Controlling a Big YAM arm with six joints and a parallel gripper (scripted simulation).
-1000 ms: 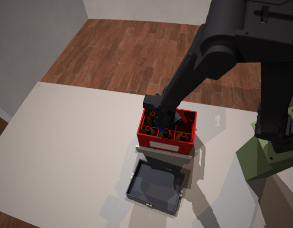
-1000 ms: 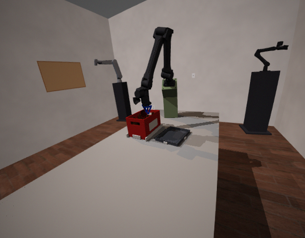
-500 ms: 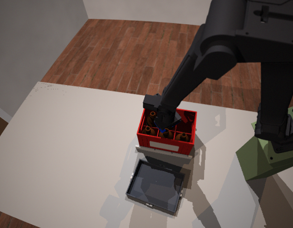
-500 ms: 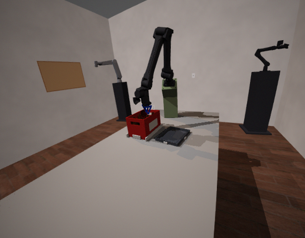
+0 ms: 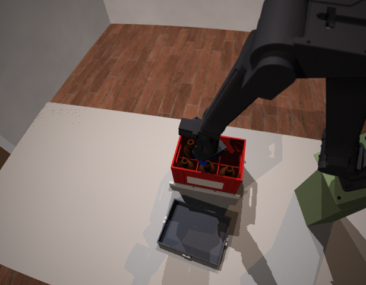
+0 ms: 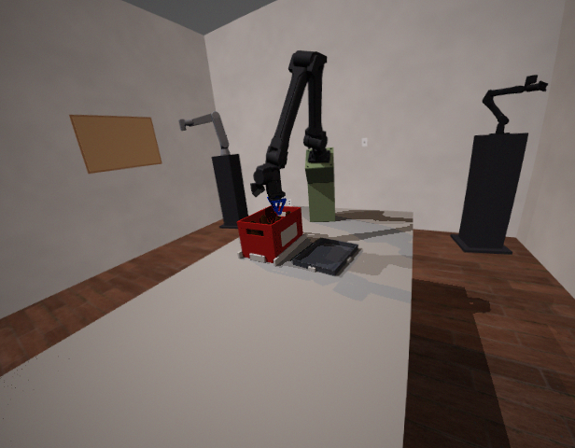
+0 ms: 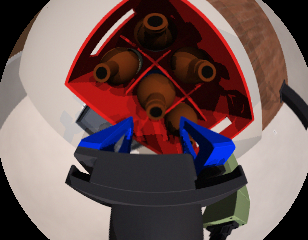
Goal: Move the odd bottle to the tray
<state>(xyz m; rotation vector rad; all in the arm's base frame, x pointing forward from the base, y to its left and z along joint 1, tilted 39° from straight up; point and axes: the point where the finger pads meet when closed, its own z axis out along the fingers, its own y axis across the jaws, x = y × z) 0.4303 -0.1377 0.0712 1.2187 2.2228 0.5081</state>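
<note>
Now: hand 10 mm past the crate, 40 mm to the left of it and 110 mm above it. From my hand the other things lie so: dark grey tray (50 mm ahead, 230 mm to the left, 180 mm below); then brown bottle (90 mm ahead, 10 mm to the right, 100 mm below).
</note>
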